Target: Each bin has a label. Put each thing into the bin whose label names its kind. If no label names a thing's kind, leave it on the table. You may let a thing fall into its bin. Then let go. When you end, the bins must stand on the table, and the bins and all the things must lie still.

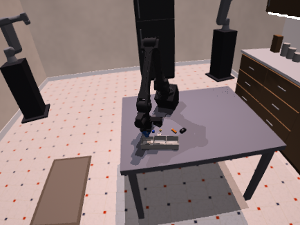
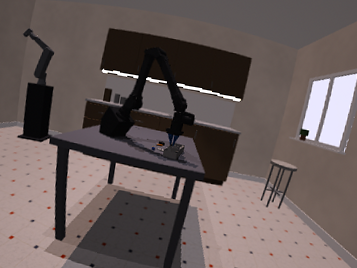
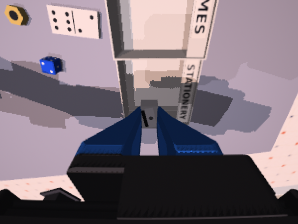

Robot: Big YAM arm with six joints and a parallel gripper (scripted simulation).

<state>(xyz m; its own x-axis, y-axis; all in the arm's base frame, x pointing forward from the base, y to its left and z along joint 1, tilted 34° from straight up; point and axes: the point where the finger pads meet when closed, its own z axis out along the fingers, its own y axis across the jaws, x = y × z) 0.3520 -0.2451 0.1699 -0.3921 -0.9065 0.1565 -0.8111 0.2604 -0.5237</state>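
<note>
Now: hand 10 cm past the blue die, 8 cm to the right of it and 7 cm above it. The rest, counted from my hand: white domino: 10 cm to the left, 7 cm below, 4 cm behind; small brass nut: 13 cm to the left, 9 cm behind, 7 cm below; orange cylinder: 22 cm to the left, 7 cm below, 4 cm behind.
</note>
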